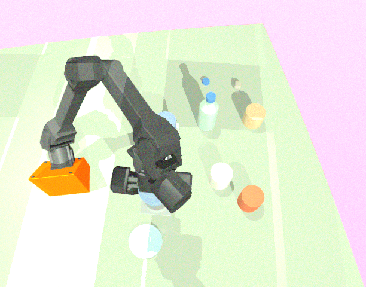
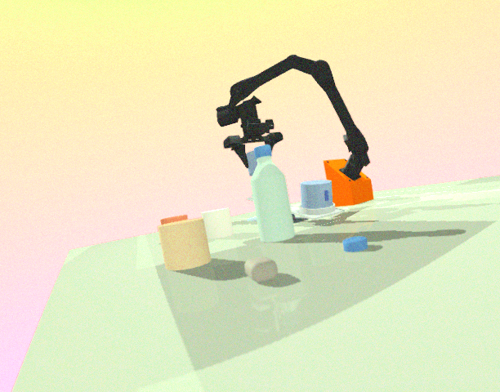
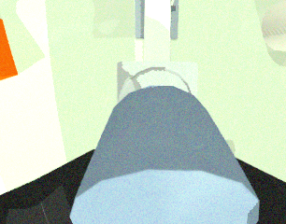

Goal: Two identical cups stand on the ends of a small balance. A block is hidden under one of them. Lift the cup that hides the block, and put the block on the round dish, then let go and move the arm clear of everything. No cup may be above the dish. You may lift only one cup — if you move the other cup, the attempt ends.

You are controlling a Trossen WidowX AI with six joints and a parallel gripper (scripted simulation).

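The pale blue-white block lies 10 mm ahead of my gripper tip, 10 mm to the left of it and 80 mm below it. Round my gripper tip: round white dish (60 mm behind, 90 mm to the right, 170 mm below); white balance (50 mm ahead, 130 mm to the left, 150 mm below); white cylinder (230 mm ahead, 60 mm to the left, 130 mm below).
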